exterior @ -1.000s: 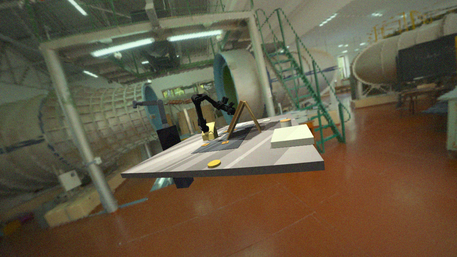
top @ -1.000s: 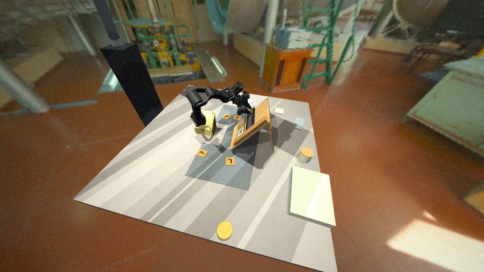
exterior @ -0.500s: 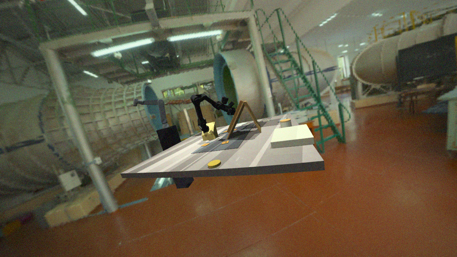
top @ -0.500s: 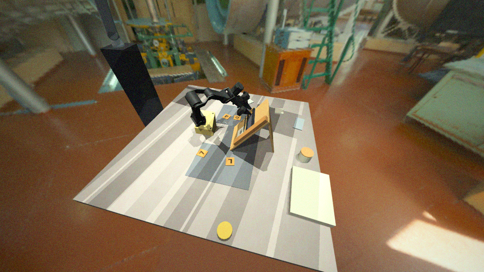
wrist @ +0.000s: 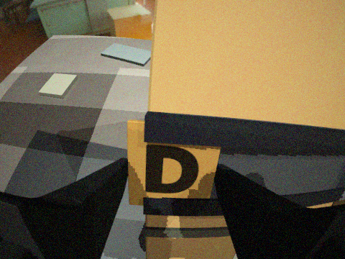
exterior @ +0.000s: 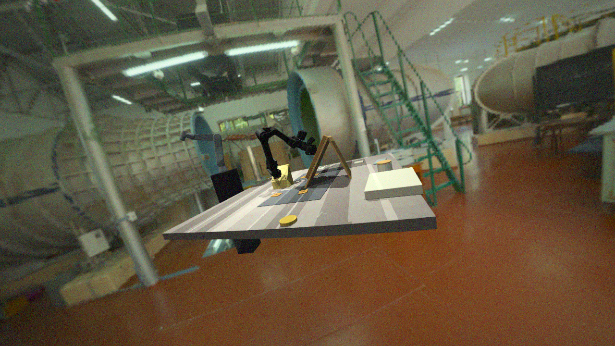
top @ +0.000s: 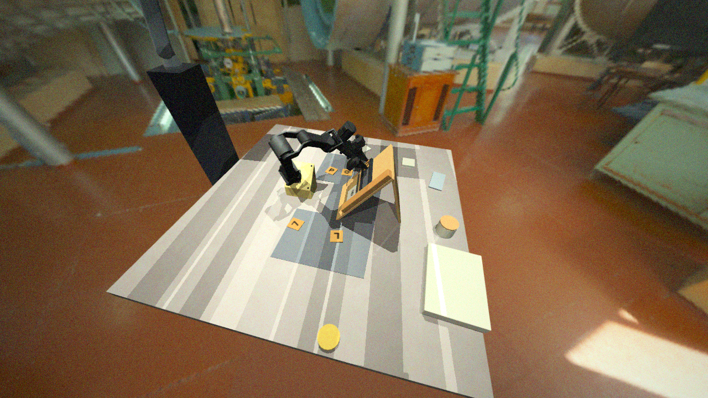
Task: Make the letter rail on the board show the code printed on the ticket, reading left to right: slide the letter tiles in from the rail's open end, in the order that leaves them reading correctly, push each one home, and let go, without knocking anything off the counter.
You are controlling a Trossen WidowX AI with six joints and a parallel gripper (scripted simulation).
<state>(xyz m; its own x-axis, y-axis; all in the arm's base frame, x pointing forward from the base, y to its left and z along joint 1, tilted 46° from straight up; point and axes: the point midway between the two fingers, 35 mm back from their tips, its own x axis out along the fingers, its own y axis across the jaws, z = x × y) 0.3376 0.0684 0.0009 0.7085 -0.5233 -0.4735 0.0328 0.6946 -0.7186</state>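
Right now my gripper tip is 12 cm to the left of the white ticket, 9 cm above it and 6 cm past it. Also, from my gripper tip: mat (17 cm below, 15 cm behind, 8 cm to the right); then cream block (49 cm to the right, 35 cm ahead, 15 cm below); then yellow disc (69 cm to the right, 16 cm below, 9 cm behind).
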